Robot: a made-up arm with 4 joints.
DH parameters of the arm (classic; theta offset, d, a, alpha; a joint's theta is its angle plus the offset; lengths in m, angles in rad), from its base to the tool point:
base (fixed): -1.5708 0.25 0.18 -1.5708
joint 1: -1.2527 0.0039 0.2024 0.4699
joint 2: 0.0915 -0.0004 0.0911 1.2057
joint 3: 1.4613 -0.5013 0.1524 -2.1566
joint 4: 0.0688 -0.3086 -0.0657 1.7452
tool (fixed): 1.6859 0.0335 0 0
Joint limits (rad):
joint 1: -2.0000..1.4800
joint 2: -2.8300..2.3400
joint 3: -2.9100..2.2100
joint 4: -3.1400..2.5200
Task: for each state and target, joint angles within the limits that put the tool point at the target. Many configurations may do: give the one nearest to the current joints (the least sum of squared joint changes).
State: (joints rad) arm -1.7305 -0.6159 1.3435 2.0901
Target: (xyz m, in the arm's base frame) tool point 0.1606 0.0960 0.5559
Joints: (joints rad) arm -2.0000 -0.7959 2.2087 1.9474
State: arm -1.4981 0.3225 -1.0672 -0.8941
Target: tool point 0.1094 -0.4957 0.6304
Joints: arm -1.0322 1.0191 -0.1918 -0.8620
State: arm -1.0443 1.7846 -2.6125 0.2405
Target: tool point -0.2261 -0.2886 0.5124
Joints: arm -1.3457 1.4261 -1.7469 0.5027
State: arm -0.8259 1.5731 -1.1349 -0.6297
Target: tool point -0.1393 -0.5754 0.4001
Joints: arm -0.6832 1.3408 -1.0165 -0.7773
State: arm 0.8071 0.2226 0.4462 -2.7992
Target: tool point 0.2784 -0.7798 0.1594
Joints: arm 0.5048 0.3631 0.0416 -2.7530
